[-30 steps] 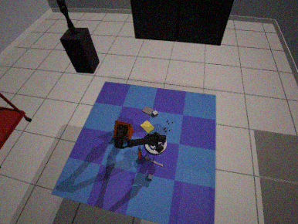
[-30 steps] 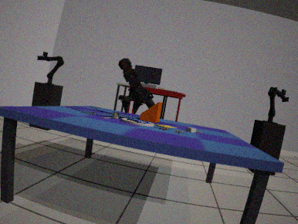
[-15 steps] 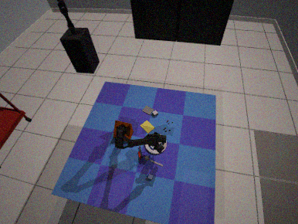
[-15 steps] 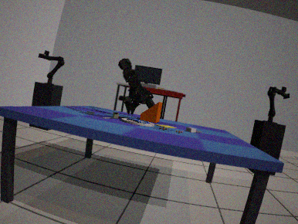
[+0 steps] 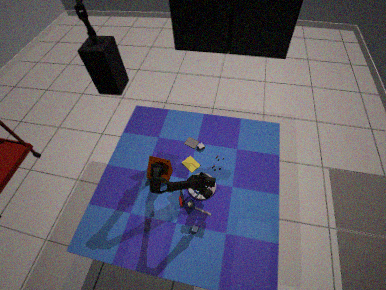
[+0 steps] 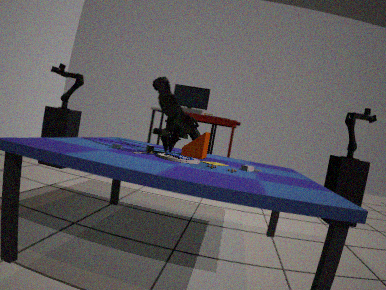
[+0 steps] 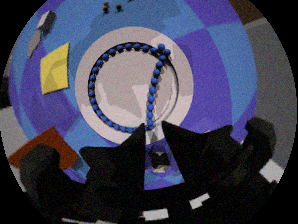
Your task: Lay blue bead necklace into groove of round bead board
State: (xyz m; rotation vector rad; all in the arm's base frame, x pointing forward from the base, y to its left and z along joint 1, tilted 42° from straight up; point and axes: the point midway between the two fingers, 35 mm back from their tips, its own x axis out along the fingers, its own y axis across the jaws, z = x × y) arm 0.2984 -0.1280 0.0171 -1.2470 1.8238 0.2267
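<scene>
My gripper tip is now 6 cm to the right of the round white bead board, 2 cm above it and 1 cm short of it. The rest, counted from my gripper tip: red-handled tool: 12 cm behind, 6 cm to the right, 2 cm below; then yellow card: 22 cm to the left, 10 cm behind, 2 cm below; then thin pale stick: 12 cm to the right, 4 cm ahead, 2 cm below.
</scene>
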